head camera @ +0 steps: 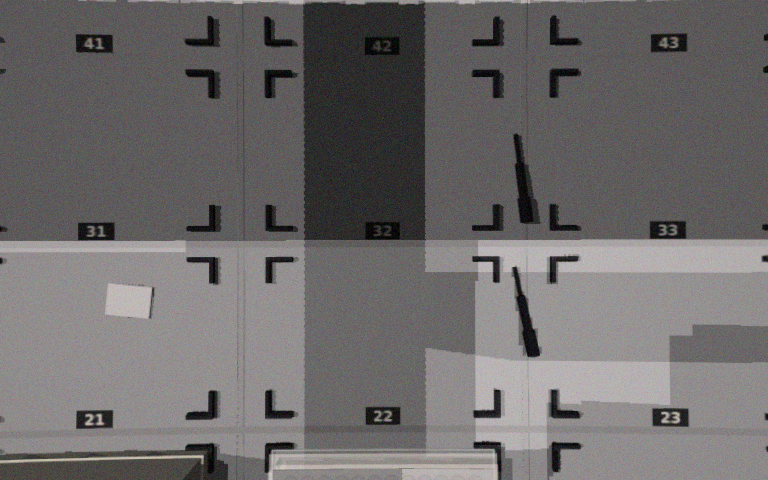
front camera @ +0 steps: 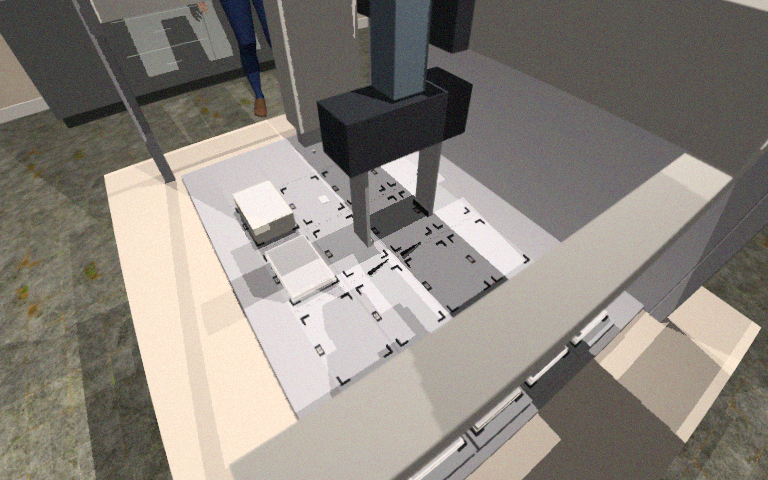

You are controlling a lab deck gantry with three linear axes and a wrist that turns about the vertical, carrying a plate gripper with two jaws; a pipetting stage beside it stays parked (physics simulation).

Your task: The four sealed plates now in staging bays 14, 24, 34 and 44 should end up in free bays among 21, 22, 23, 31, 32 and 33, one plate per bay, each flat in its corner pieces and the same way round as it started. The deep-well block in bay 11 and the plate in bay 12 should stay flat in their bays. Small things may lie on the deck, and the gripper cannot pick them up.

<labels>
A small pale square (head camera: 122, 300): 28 cm from the lens. A rod (head camera: 529, 335): 25 cm from the lens. A rod (head camera: 524, 202): 24 cm from the lens.
</labels>
